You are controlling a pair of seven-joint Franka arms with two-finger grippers.
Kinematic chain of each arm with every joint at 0, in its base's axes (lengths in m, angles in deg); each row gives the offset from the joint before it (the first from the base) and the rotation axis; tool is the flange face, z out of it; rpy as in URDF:
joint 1: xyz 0 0 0.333 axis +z
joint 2: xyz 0 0 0 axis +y
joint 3: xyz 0 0 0.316 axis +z
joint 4: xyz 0.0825 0 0 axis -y
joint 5: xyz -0.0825 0 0.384 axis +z
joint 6: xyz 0 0 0 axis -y
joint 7: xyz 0.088 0 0 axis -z
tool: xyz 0 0 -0.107 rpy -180 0 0
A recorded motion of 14 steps. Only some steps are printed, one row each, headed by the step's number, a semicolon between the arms.
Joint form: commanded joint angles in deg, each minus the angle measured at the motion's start. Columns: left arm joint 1, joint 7, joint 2, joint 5, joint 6, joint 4, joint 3; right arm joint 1, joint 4, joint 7, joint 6, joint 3, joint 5, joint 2.
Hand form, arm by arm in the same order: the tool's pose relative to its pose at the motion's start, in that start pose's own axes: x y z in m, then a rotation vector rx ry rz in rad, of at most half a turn. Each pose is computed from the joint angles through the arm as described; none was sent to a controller.
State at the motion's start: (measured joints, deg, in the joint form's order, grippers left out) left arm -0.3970 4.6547 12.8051 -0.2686 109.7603 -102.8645 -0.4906; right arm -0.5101 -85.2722 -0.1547 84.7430 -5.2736 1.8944 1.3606
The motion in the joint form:
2: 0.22 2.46 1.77 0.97 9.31 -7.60 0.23; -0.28 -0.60 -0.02 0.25 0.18 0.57 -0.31
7: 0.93 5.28 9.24 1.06 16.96 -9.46 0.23; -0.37 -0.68 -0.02 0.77 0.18 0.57 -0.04
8: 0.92 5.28 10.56 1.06 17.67 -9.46 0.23; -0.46 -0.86 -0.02 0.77 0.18 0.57 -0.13
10: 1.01 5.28 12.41 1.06 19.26 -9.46 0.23; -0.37 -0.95 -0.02 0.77 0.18 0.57 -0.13
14: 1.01 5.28 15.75 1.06 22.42 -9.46 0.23; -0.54 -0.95 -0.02 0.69 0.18 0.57 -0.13
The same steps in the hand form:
2: -0.0050 -0.0055 0.0666 0.0149 -0.0026 0.0426; -0.0012 0.0001 0.0015 0.0105 -0.0006 0.0007
7: 0.0054 -0.0142 0.1478 0.0092 -0.0318 0.0818; 0.0013 0.0009 0.0039 0.0102 0.0024 0.0025
8: 0.0066 -0.0142 0.1607 0.0075 -0.0424 0.0822; 0.0008 0.0019 0.0045 0.0104 0.0009 0.0042
10: 0.0087 -0.0154 0.1779 0.0063 -0.0468 0.0809; 0.0008 0.0010 0.0052 0.0103 -0.0007 0.0027
14: 0.0120 -0.0157 0.2089 0.0051 -0.0498 0.0814; 0.0007 0.0026 0.0053 0.0105 -0.0020 0.0056

